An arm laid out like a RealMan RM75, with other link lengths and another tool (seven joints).
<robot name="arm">
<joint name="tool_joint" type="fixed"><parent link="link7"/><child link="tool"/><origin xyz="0.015 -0.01 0.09" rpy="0 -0.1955 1.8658"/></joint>
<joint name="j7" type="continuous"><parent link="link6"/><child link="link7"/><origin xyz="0 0 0.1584"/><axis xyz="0 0 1"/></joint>
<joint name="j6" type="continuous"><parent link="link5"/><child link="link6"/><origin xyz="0 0 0"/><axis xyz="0 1 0"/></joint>
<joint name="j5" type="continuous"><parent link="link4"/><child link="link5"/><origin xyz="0 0 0.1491"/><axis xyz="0 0 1"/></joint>
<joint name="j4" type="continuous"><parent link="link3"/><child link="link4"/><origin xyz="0 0 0"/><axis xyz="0 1 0"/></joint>
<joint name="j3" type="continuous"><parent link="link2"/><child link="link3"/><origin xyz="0 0 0.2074"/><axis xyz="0 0 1"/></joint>
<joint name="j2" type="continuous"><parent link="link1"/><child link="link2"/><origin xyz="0 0 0"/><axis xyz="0 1 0"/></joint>
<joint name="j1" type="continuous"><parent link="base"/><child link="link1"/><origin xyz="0 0 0.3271"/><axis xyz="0 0 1"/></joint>
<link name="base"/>
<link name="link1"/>
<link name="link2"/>
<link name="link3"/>
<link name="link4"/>
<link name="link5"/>
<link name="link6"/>
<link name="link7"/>
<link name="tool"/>
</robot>
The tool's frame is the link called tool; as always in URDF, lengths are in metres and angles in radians. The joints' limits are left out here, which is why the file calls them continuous.
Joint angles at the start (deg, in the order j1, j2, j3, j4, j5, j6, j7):
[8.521, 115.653, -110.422, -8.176, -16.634, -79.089, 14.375]
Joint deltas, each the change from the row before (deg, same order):
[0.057, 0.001, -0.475, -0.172, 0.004, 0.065, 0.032]
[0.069, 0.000, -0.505, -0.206, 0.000, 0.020, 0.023]
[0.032, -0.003, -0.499, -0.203, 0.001, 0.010, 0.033]
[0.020, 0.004, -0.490, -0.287, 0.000, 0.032, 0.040]
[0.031, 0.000, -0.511, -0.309, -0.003, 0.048, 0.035]
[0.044, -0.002, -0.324, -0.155, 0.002, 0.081, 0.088]
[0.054, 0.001, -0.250, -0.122, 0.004, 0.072, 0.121]
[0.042, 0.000, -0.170, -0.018, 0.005, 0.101, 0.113]
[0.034, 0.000, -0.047, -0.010, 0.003, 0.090, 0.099]
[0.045, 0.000, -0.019, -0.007, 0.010, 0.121, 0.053]
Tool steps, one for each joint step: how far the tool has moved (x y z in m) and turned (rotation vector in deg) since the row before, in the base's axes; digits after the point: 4 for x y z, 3 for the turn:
[-0.0014, -0.0007, -0.0016, -0.385, -0.009, 0.340]
[-0.0019, -0.0007, -0.0016, -0.391, 0.022, 0.433]
[-0.0017, -0.0009, -0.0015, -0.387, 0.034, 0.391]
[-0.0020, -0.0008, -0.0015, -0.360, 0.070, 0.425]
[-0.0021, -0.0008, -0.0016, -0.375, 0.059, 0.456]
[-0.0010, -0.0005, -0.0011, -0.282, 0.033, 0.202]
[-0.0009, -0.0003, -0.0009, -0.236, 0.062, 0.139]
[-0.0001, -0.0003, -0.0007, -0.201, -0.001, -0.011]
[0.0001, 0.0000, -0.0003, -0.088, 0.009, -0.062]
[0.0002, 0.0002, -0.0002, -0.048, -0.041, -0.063]

